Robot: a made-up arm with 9 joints. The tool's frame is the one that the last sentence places.
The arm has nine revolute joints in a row. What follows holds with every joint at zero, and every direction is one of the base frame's. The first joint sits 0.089 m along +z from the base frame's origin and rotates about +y. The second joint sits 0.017 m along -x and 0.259 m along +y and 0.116 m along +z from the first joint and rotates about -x. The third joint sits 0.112 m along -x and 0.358 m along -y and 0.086 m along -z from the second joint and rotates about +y. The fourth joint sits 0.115 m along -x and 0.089 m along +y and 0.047 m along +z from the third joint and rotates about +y. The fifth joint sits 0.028 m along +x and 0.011 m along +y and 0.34 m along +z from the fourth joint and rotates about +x. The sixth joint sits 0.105 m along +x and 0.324 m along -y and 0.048 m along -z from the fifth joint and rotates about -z. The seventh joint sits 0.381 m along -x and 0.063 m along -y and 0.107 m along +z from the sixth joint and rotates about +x. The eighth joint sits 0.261 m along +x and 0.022 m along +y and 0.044 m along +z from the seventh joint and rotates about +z. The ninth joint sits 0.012 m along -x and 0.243 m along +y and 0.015 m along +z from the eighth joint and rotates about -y. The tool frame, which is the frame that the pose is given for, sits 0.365 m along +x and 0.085 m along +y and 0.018 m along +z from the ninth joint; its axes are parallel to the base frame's.
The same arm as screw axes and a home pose.
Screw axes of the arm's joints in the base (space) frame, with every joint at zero. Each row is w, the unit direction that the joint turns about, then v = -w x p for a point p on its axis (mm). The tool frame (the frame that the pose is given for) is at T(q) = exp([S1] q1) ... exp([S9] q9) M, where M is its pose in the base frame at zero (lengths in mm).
S1 = (0, 1, 0, -89, 0, 0)
S2 = (-1, 0, 0, 0, -205, 259)
S3 = (0, 1, 0, -119, 0, -129)
S4 = (0, 1, 0, -166, 0, -244)
S5 = (1, 0, 0, 0, 506, -1)
S6 = (0, 0, -1, 323, -111, 0)
S7 = (1, 0, 0, 0, 565, 386)
S8 = (0, 0, 1, -364, 231, 0)
S9 = (0, -1, 0, 624, 0, 243)
M: xyz 122 -36 642 (mm) rpy 0 0 0 (deg, as in URDF)

